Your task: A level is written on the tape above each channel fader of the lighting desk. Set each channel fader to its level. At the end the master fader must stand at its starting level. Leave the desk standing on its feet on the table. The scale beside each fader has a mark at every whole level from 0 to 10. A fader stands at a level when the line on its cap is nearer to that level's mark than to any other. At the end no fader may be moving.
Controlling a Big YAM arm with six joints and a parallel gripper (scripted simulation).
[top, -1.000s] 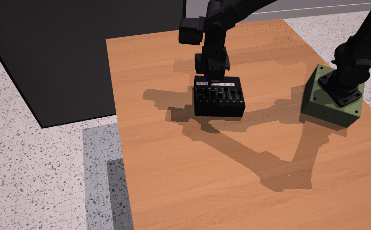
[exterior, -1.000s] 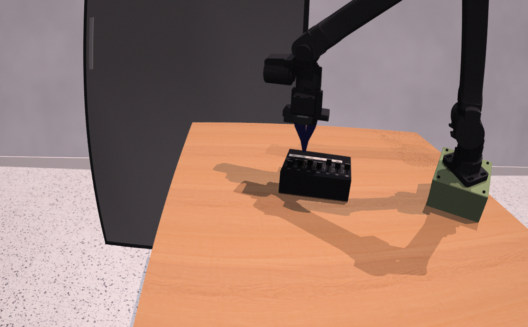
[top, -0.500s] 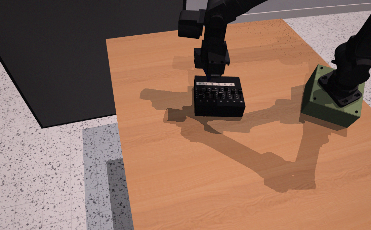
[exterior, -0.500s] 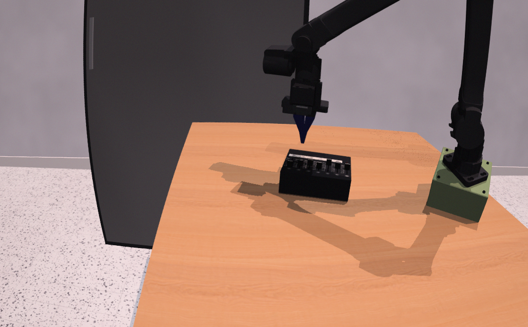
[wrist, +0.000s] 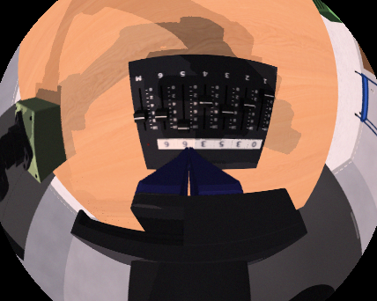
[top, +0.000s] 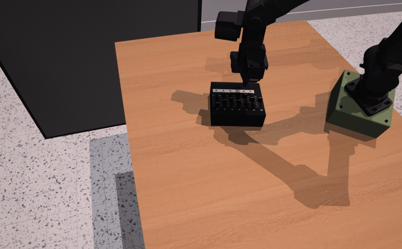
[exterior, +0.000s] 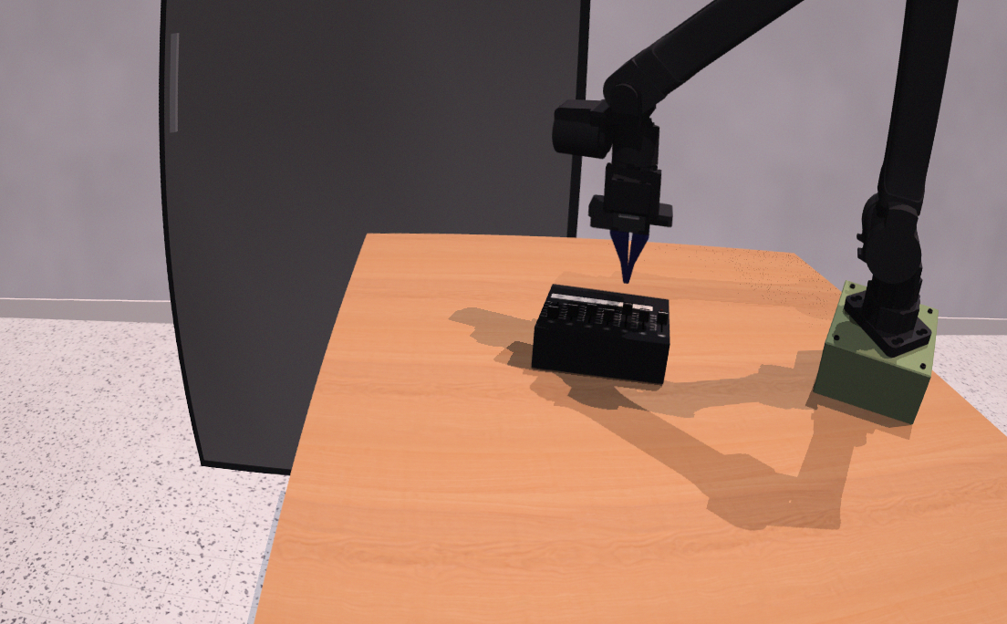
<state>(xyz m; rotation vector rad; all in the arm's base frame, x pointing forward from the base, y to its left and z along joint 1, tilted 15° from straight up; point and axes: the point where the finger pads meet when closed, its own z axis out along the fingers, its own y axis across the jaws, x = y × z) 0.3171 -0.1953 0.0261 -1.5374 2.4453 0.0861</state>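
Now: hand 50 mm to the right of the master fader cap, 40 mm past it and 30 mm above it.
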